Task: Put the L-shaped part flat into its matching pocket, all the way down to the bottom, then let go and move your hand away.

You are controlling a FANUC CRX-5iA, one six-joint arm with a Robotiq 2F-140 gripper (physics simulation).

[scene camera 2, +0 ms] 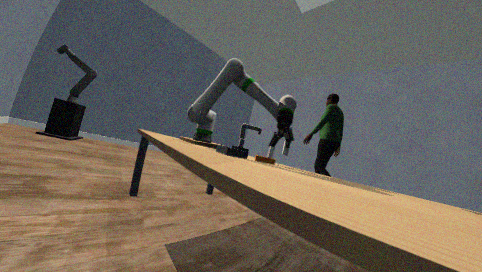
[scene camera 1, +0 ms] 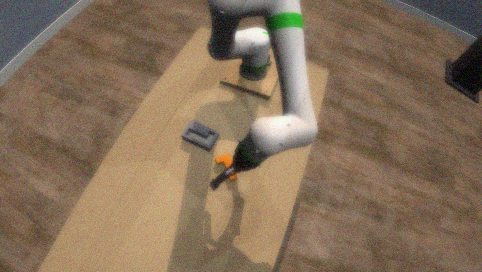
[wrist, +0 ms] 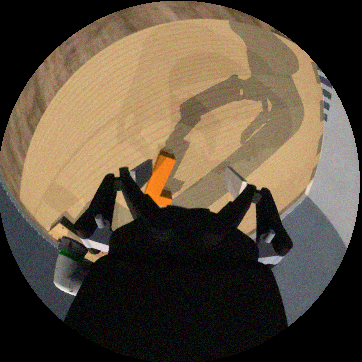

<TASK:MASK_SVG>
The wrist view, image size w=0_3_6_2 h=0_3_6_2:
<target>my gripper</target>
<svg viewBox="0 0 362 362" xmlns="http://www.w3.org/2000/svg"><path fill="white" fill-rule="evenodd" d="M103 177L88 208L74 222L73 227L91 254L97 254L101 250L107 252L107 254L97 258L90 267L63 320L65 324L87 339L107 349L126 356L154 362L203 362L227 357L268 340L288 326L281 295L271 268L291 249L292 241L281 224L276 205L268 188L261 187L260 190L256 189L254 184L248 184L233 168L226 166L223 183L234 200L228 201L215 213L210 211L209 208L201 207L185 208L166 204L166 207L159 207L148 193L143 193L140 189L152 176L152 159L146 159L129 170L129 172L127 166L119 167L119 176L114 177L114 173L107 173ZM251 202L255 203L256 242L237 228L247 209L249 209ZM121 190L133 220L112 231L111 223L116 192Z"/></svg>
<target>orange L-shaped part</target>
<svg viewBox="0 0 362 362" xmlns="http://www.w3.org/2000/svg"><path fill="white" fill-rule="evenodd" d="M159 150L152 167L152 176L148 179L143 193L148 193L157 204L166 206L172 200L171 191L162 188L175 162L174 154Z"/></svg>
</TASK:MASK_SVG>
